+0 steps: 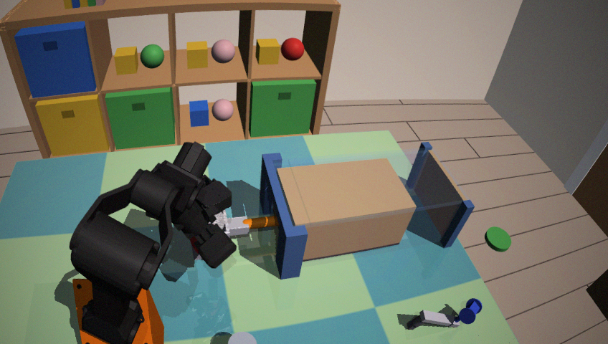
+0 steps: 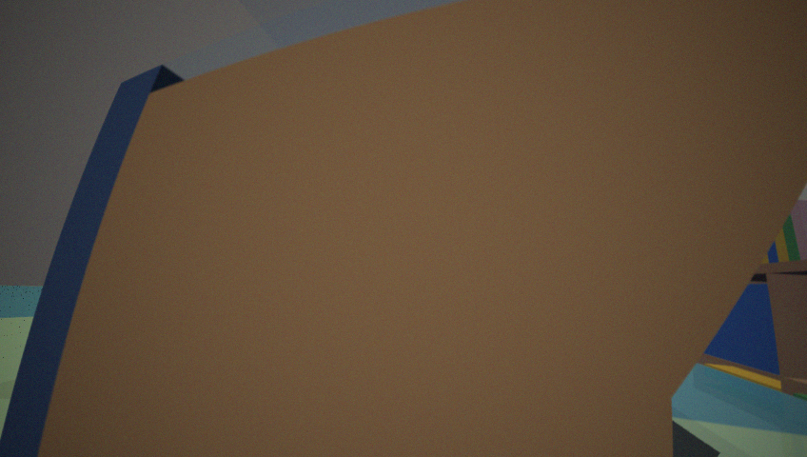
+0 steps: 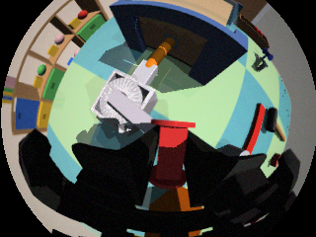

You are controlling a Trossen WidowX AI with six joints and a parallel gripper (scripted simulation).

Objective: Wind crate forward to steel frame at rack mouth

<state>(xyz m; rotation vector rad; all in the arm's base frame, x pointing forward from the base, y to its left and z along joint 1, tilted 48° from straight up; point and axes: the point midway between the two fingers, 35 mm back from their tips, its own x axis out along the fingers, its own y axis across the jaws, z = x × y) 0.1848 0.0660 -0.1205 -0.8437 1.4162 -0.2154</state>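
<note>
Right now the crank handle is 3 cm to the left of my gripper tip, 3 cm below it and 1 cm behind it. Also, from my gripper tip: blue frame (16 cm ahead, 8 cm to the left, 2 cm below); then red knob (2 cm behind, 1 cm to the right); then grey winch (10 cm below, 9 cm to the left, 1 cm behind).
</note>
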